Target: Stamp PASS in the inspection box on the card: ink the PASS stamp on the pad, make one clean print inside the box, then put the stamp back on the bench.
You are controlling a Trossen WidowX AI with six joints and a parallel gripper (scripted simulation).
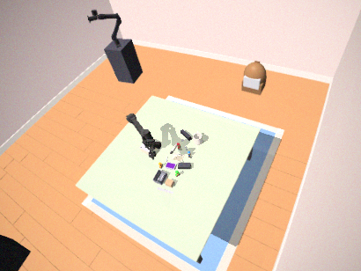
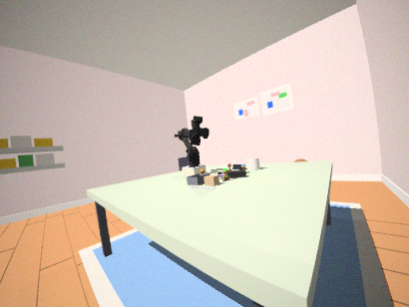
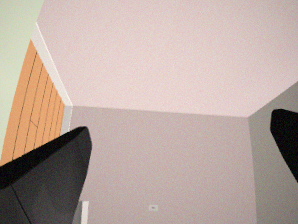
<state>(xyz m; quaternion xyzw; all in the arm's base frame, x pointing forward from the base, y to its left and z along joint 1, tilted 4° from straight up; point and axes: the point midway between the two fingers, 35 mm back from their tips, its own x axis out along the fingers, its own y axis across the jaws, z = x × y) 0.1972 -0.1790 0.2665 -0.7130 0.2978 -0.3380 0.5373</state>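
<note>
The green-knobbed stamp lies 300 mm below my gripper tip, 130 mm ahead of it and 50 mm to the left of it. Also, from my gripper tip: tan block: 300 mm below, 100 mm ahead, 50 mm to the right; then yellow-knobbed stamp: 300 mm below, 80 mm to the left, 50 mm behind; then grey tray: 310 mm below, 30 mm to the right.
</note>
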